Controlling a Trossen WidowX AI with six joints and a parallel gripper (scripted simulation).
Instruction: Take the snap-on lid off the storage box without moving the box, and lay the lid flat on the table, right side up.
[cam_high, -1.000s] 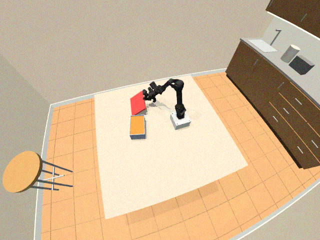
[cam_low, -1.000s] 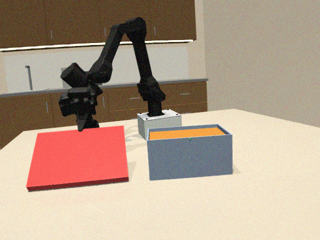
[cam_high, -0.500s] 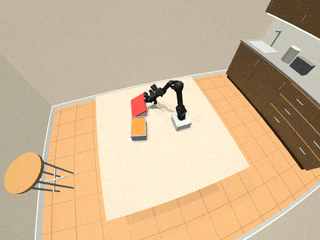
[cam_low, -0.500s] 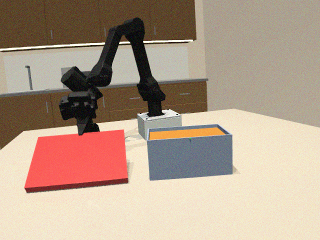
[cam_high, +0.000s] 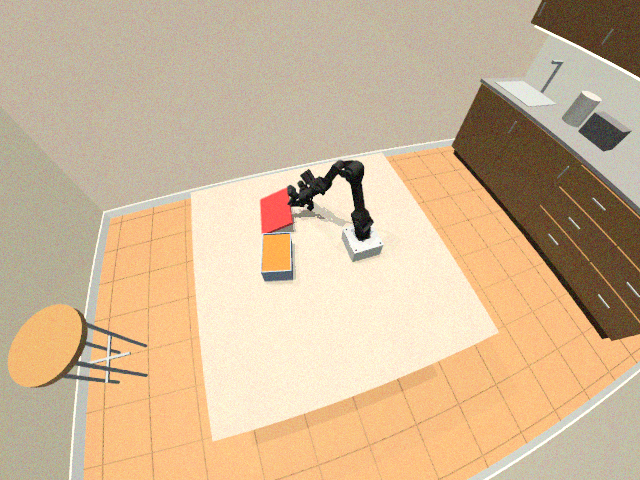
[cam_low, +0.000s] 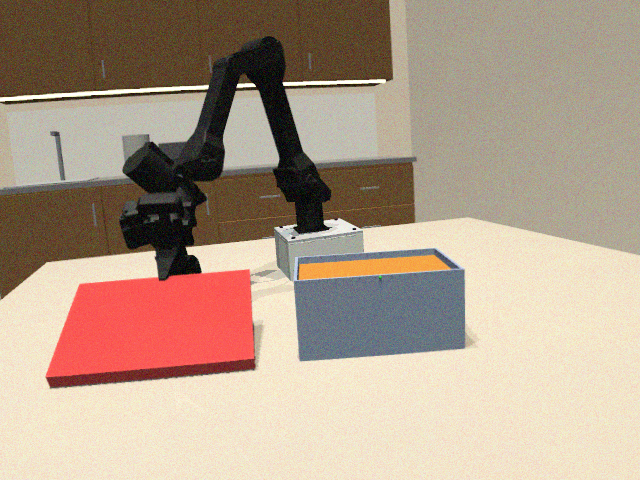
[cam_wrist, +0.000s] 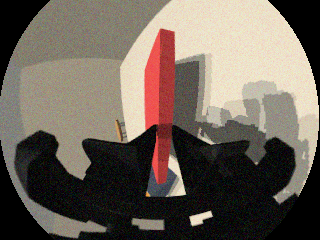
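My gripper tip is now 8 cm short of the red lid, 3 cm above it and 1 cm to the left of it. From my gripper tip the other things lie so: blue-grey storage box 28 cm to the left, 12 cm ahead, 3 cm below.
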